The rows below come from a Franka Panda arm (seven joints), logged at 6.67 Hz.
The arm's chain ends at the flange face. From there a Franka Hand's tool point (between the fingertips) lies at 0.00 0.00 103.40 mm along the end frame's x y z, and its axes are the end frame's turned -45 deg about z.
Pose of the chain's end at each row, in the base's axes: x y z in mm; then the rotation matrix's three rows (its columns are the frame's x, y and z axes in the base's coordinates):
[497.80 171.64 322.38], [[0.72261 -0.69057 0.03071], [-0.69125 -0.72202 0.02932], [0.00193 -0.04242 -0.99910]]
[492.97 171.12 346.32], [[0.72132 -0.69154 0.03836], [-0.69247 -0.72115 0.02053], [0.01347 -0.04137 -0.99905]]
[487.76 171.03 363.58], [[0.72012 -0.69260 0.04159], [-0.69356 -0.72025 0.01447], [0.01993 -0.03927 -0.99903]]
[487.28 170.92 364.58], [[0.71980 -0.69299 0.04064], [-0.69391 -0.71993 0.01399], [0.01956 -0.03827 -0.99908]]
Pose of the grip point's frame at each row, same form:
[500.98 174.67 219.07], [[0.99927 0.02266 0.03071], [0.02176 -0.99933 0.02932], [0.03136 -0.02863 -0.99910]]
[496.94 173.24 243.02], [[0.99904 0.02106 0.03836], [0.02028 -0.99958 0.02053], [0.03878 -0.01973 -0.99905]]
[492.06 172.53 260.28], [[0.99894 0.01946 0.04159], [0.01887 -0.99971 0.01447], [0.04186 -0.01368 -0.99903]]
[491.48 172.37 261.28], [[0.99899 0.01896 0.04064], [0.01840 -0.99974 0.01399], [0.04089 -0.01323 -0.99908]]

